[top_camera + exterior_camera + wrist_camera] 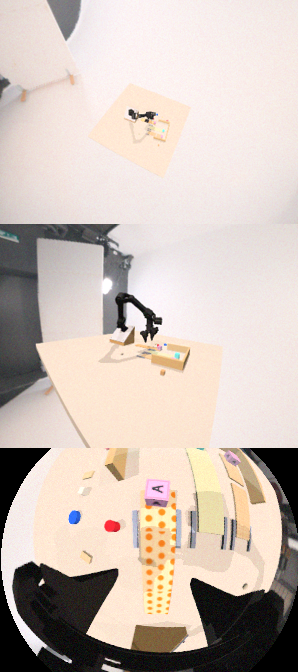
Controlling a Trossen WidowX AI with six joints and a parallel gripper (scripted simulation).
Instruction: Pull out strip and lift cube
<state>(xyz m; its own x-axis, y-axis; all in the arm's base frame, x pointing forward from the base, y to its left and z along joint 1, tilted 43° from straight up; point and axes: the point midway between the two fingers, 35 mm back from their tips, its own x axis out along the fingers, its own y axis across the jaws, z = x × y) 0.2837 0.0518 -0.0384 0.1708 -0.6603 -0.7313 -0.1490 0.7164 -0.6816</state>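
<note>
Right now my gripper tip is 40 mm short of the red piece, 80 mm to the right of it and 40 mm above it. Also, from my gripper tip: small tan block: 350 mm ahead, 260 mm to the right, 40 mm below; blue piece: 50 mm ahead, 190 mm to the left, 50 mm below.
</note>
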